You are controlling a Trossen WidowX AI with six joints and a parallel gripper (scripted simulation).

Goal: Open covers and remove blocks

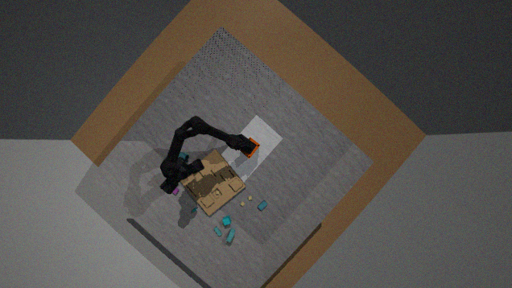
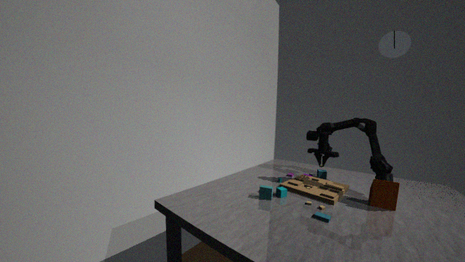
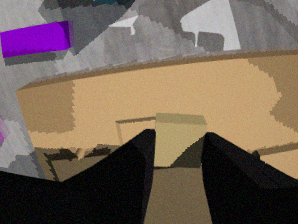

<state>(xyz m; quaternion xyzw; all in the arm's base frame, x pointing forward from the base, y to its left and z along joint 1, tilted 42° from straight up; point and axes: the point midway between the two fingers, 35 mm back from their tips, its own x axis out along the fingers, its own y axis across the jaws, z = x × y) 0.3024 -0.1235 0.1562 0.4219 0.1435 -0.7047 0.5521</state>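
Right now my gripper tip is 20 mm short of the tan puzzle board, 150 mm to the right of it and 90 mm above it. Round my gripper tip: flat teal block: 50 mm behind, 470 mm to the left, 100 mm below.
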